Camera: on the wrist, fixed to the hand. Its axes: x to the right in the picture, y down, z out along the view.
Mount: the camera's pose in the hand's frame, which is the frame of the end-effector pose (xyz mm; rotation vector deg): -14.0 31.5 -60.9 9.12 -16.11 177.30
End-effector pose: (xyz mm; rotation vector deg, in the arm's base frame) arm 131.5 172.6 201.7 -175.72 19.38 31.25
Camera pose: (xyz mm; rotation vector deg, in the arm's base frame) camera 132.7 142.0 264.6 -18.23 -165.31 -15.07
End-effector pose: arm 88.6 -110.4 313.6 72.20 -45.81 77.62
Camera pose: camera 41.7 -62.8 292.8 32.60 72.62 -67.18
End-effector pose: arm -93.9 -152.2 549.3 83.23 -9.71 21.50
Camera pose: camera -124.8 -91.9 566.8 2.22 114.40 -107.56
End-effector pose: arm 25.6 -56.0 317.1 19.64 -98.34 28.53
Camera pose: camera 64.9 1.3 308.3 105.56 31.27 -98.05
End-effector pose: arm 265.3 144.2 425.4 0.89 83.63 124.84
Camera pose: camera 247.3 76.8 430.8 -77.83 -2.55 -30.00
